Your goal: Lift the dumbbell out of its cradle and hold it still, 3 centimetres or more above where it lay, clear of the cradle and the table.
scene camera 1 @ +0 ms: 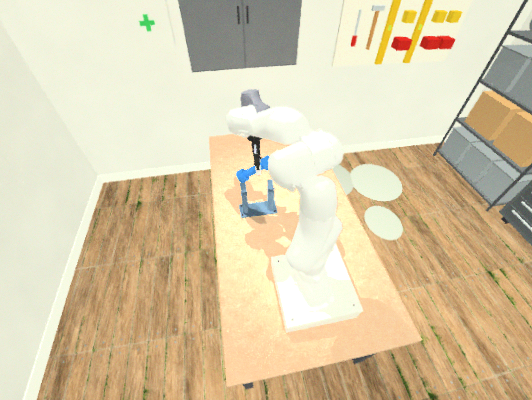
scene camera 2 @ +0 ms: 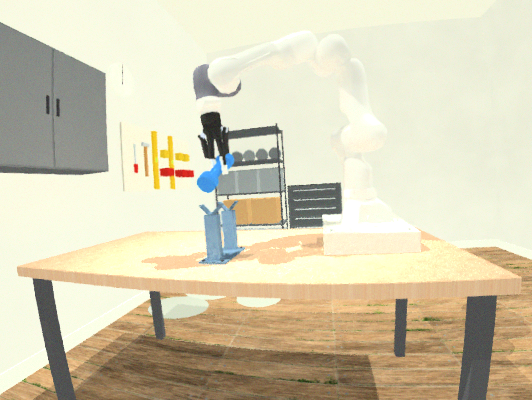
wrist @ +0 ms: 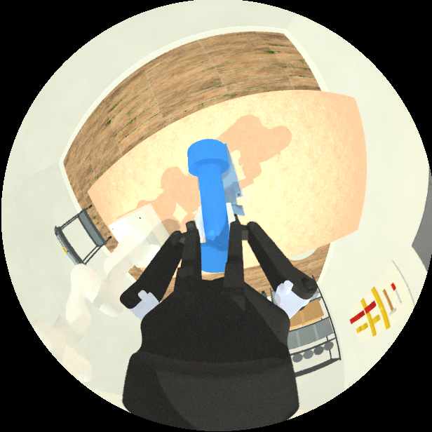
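Note:
A blue dumbbell (scene camera 1: 243,175) (scene camera 2: 207,181) (wrist: 212,187) hangs in the air above the cradle, tilted, with one head lower than the other. My gripper (scene camera 1: 258,171) (scene camera 2: 224,169) (wrist: 215,211) is shut on its bar, with a pale fingertip on each side, nearer the raised head. The grey-blue cradle (scene camera 1: 258,208) (scene camera 2: 213,238) (wrist: 232,182) stands upright on the table (scene camera 1: 240,320) (scene camera 2: 280,287) (wrist: 320,150), its two posts below the dumbbell. In scene camera 2 a gap shows between the lower head and the post tops. In the wrist view the dumbbell hides part of the cradle.
The arm's white base (scene camera 1: 320,305) (scene camera 2: 372,241) (wrist: 137,230) stands on the same table. A shelf rack (scene camera 1: 481,80) (scene camera 2: 284,175) and a dark drawer unit (scene camera 2: 315,205) are beyond the table. A grey cabinet (scene camera 1: 215,40) (scene camera 2: 80,115) hangs on the wall.

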